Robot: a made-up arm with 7 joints. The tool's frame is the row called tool.
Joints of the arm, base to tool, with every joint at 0 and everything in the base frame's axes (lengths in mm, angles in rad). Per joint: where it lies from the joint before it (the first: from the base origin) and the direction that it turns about. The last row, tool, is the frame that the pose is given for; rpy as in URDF.
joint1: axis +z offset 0 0 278.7
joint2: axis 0 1 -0.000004 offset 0 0 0
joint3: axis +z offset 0 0 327.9
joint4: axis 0 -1 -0.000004 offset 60.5 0 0
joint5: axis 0 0.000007 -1 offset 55 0 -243.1
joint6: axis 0 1 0.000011 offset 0 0 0
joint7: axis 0 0.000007 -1 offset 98.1 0 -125.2
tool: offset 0 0 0 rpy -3.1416 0 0
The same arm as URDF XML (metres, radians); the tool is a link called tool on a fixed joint. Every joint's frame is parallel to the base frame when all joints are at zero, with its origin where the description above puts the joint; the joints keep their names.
<robot name="arm">
  <joint name="joint1" type="continuous">
    <parent link="base"/>
    <child link="link1"/>
    <origin xyz="0 0 0.2787"/>
    <axis xyz="0 0 1"/>
  </joint>
  <joint name="joint2" type="continuous">
    <parent link="link1"/>
    <child link="link2"/>
    <origin xyz="0 0 0"/>
    <axis xyz="0 1 0"/>
  </joint>
  <joint name="joint3" type="continuous">
    <parent link="link2"/>
    <child link="link3"/>
    <origin xyz="0 0 0.3279"/>
    <axis xyz="0 0 1"/>
  </joint>
  <joint name="joint4" type="continuous">
    <parent link="link3"/>
    <child link="link4"/>
    <origin xyz="0.0605 0 0"/>
    <axis xyz="0 -1 0"/>
  </joint>
  <joint name="joint5" type="continuous">
    <parent link="link4"/>
    <child link="link5"/>
    <origin xyz="0.055 0 -0.2431"/>
    <axis xyz="0 0 -1"/>
  </joint>
  <joint name="joint6" type="continuous">
    <parent link="link5"/>
    <child link="link6"/>
    <origin xyz="0 0 0"/>
    <axis xyz="0 1 0"/>
  </joint>
  <joint name="joint7" type="continuous">
    <parent link="link6"/>
    <child link="link7"/>
    <origin xyz="0.0981 0 -0.1252"/>
    <axis xyz="0 0 -1"/>
  </joint>
  <joint name="tool_fixed" type="fixed">
    <parent link="link7"/>
    <child link="tool"/>
    <origin xyz="0 0 0" rpy="3.1416 0 0"/>
  </joint>
  <link name="base"/>
  <link name="link1"/>
  <link name="link2"/>
  <link name="link3"/>
  <link name="link4"/>
  <link name="link5"/>
  <link name="link6"/>
  <link name="link7"/>
  <link name="tool"/>
</robot>

